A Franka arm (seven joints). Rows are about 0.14 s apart.
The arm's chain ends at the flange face. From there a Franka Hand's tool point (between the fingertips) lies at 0.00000 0.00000 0.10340 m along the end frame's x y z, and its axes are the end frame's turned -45 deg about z.
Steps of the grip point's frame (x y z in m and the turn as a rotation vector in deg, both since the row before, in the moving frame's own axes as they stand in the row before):
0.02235 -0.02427 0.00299 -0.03 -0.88 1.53
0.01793 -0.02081 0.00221 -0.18 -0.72 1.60
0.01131 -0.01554 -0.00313 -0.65 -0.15 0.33
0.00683 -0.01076 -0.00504 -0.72 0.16 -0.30
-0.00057 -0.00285 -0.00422 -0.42 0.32 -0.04
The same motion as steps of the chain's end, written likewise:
-0.00026 -0.03411 0.00300 -0.64 -0.60 1.53
-0.00133 -0.02853 0.00222 -0.64 -0.38 1.60
-0.00363 -0.02001 -0.00312 -0.57 0.35 0.33
-0.00390 -0.01315 -0.00503 -0.40 0.62 -0.30
-0.00336 -0.00174 -0.00422 -0.07 0.52 -0.04

